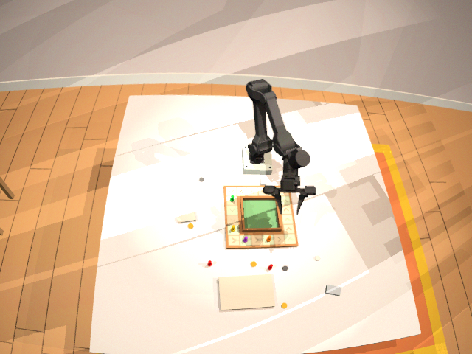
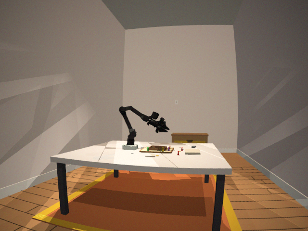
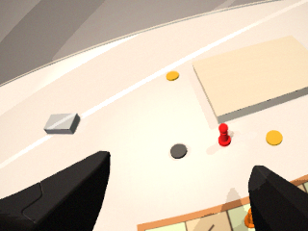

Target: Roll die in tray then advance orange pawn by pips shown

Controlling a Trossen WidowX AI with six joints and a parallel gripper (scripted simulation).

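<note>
Right now my gripper tip is 250 mm past the white die, 170 mm above it and 30 mm to the left of it. Also, from my gripper tip: green tray (180 mm below, 100 mm behind, 70 mm to the right); then orange pawn (160 mm below, 50 mm to the right, 20 mm ahead); then purple pawn (160 mm below, 140 mm to the right, 10 mm ahead).
</note>
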